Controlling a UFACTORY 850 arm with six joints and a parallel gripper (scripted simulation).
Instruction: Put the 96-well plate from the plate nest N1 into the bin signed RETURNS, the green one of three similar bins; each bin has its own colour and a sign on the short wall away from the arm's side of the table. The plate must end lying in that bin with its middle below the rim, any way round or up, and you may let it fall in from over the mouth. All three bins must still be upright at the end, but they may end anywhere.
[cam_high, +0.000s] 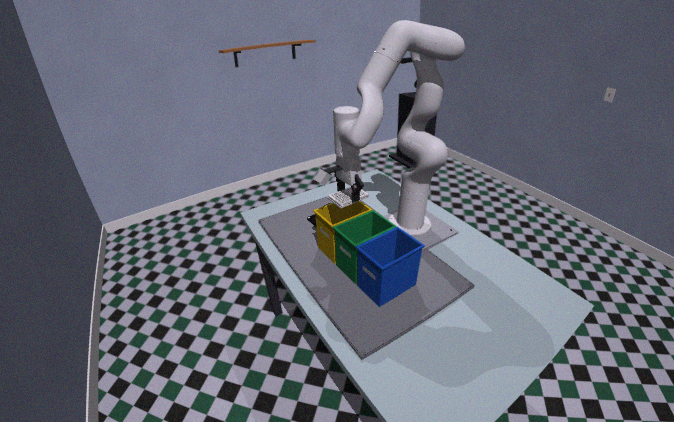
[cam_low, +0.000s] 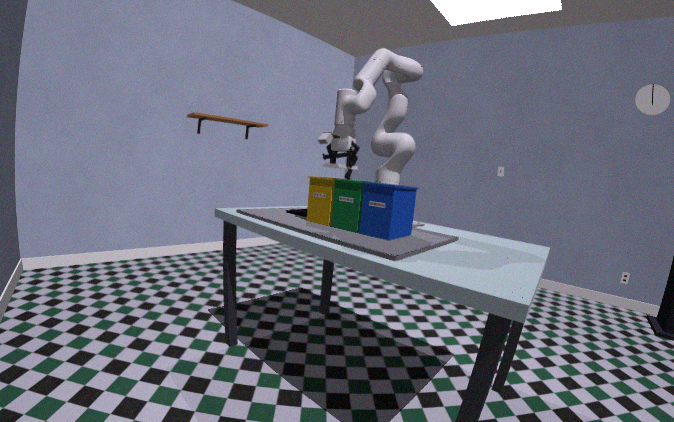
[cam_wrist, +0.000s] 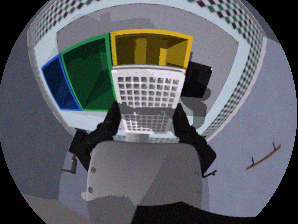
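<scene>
Now: hand 10 mm short of the green bin, 130 mm to the right of it and 150 mm above it. Also, from my hand: white 96-well plate 10 mm below; then blue bin 260 mm to the left, 150 mm below; then yellow bin 20 mm ahead, 150 mm below.
</scene>
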